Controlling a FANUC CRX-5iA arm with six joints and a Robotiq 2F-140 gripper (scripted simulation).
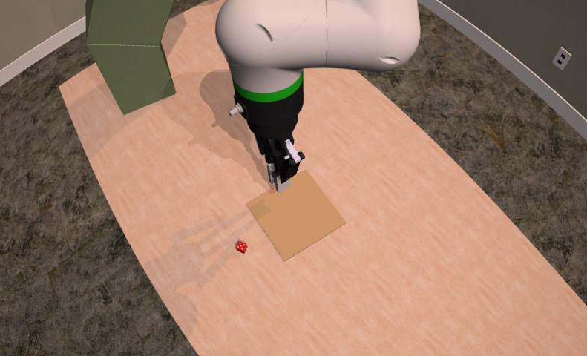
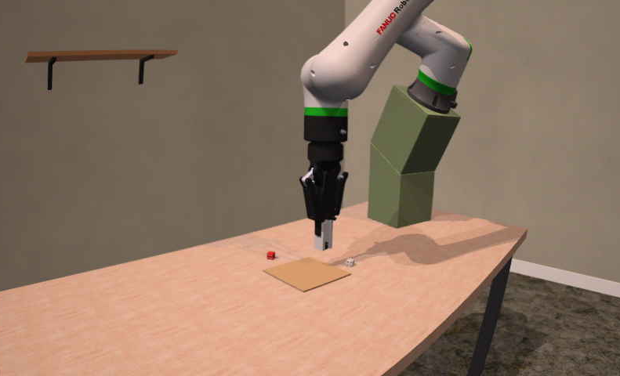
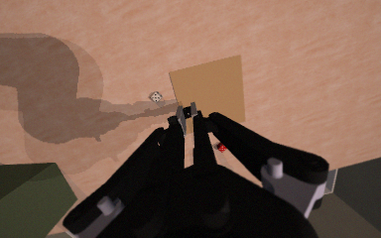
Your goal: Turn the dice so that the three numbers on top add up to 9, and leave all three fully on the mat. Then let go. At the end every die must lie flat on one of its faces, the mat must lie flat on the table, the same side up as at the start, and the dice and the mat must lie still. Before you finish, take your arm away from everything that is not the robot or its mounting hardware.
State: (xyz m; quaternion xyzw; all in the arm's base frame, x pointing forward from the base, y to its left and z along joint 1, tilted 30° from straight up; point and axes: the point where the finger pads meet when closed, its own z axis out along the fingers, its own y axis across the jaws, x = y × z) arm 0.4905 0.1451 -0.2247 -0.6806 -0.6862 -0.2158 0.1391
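My gripper is now 80 mm above the tan square mat and 50 mm short of it. Also, from my hand: black die (30 mm below); white die (80 mm below, 60 mm behind, 30 mm to the left); red die (120 mm to the right, 80 mm below, 50 mm ahead).
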